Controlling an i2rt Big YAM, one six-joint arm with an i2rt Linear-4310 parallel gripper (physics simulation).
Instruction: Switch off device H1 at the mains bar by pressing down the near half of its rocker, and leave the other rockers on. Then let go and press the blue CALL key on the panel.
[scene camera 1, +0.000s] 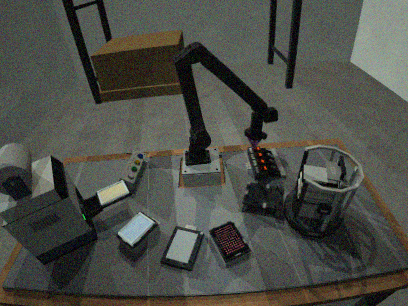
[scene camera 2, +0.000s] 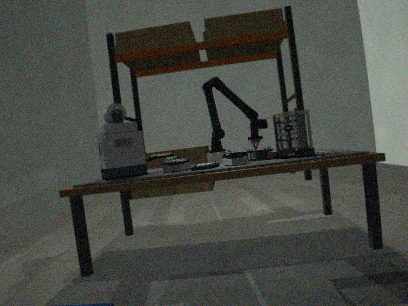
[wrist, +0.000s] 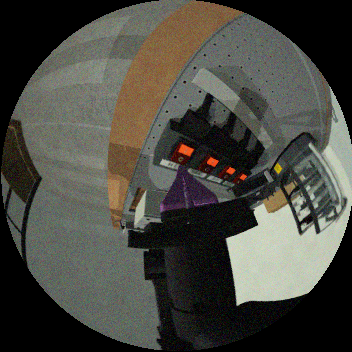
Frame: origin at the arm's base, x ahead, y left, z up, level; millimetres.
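Where they show: gripper, fingertip midpoint: (scene camera 1: 253, 148) (scene camera 2: 256, 149) (wrist: 180, 167); arm's base at its link origin: (scene camera 1: 197, 158) (scene camera 2: 217, 151) (wrist: 157, 225).
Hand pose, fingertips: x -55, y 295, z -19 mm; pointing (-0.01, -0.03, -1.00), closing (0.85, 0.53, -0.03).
Observation:
Each offset is from my fingertips to the top centre of the thing. "*": to the spot under its first point.
My gripper (scene camera 1: 255, 144) (scene camera 2: 255, 146) (wrist: 180, 167) is shut and empty, its purple fingertips together. In the wrist view the tips overlap the label strip in front of the H1 rocker @(* dx -4, dy +22, dz -8 mm) (wrist: 184, 152), the leftmost of the row; whether they touch it cannot be told. The mains bar (scene camera 1: 258, 172) (wrist: 165, 145) lies at the back right of the table. The H1 rocker's far half glows orange. The other rockers, including the second @(* dx +45, dy +22, dz -8 mm) (wrist: 211, 162) and third @(* dx +95, dy +19, dz -8 mm) (wrist: 229, 171), glow too. The panel @(dx +36, dy -632, dz +26 mm) (scene camera 1: 130, 178) lies at the back left, with its blue CALL key @(dx -33, dy -595, dz +17 mm) (scene camera 1: 140, 156) at the far end.
A round cage-like device @(* dx +452, dy +271, dz +213 mm) (scene camera 1: 362, 171) (wrist: 344, 201) stands right of the bar, and a dark box @(dx +319, dy -35, dz +19 mm) (scene camera 1: 263, 198) lies in front of it. A large machine @(dx +372, dy -909, dz +398 mm) (scene camera 1: 47, 225) (scene camera 2: 122, 150) stands at the left. A blue-white plate @(dx +414, dy -563, dz +12 mm) (scene camera 1: 137, 229), a grey-white plate @(dx +485, dy -388, dz -33 mm) (scene camera 1: 183, 246) and a red-dotted block @(dx +503, dy -213, dz +12 mm) (scene camera 1: 229, 242) lie in front.

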